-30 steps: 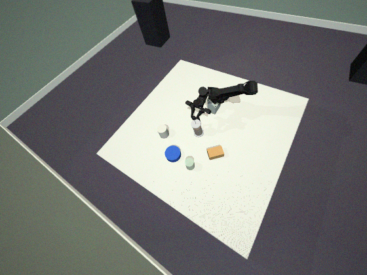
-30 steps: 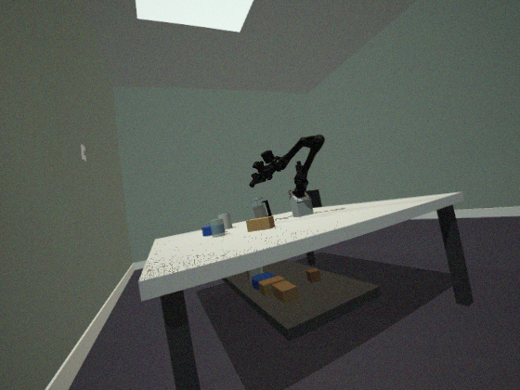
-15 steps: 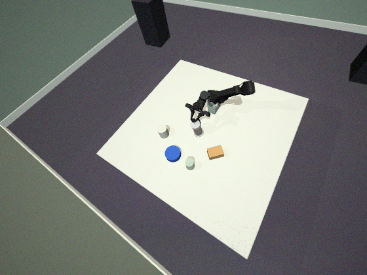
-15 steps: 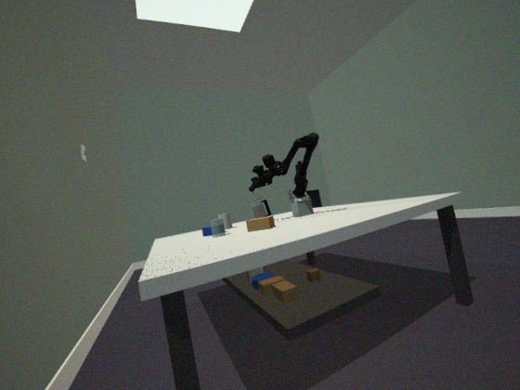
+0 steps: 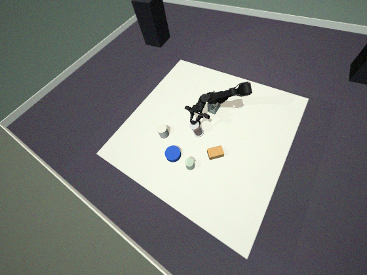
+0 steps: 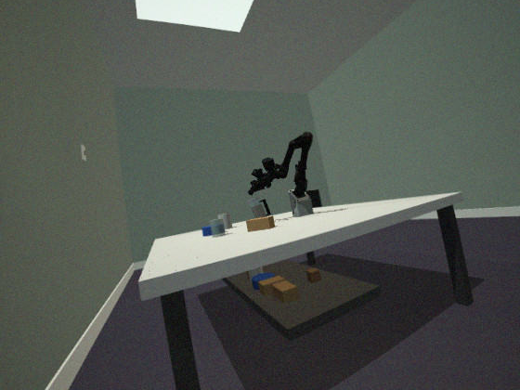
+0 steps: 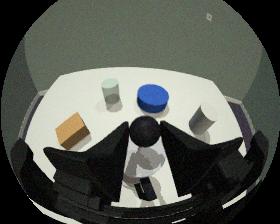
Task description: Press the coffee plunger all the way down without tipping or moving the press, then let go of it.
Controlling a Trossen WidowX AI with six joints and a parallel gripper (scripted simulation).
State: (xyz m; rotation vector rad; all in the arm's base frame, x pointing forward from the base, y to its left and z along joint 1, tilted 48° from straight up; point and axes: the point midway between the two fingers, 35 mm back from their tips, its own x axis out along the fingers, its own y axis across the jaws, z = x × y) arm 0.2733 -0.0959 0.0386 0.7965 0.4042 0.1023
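Right now the coffee press is 4 cm behind my gripper tip, 1 cm to the left of it and 9 cm below it. The rest, counted from my gripper tip: pale green cup 24 cm ahead, 8 cm to the left, 15 cm below.
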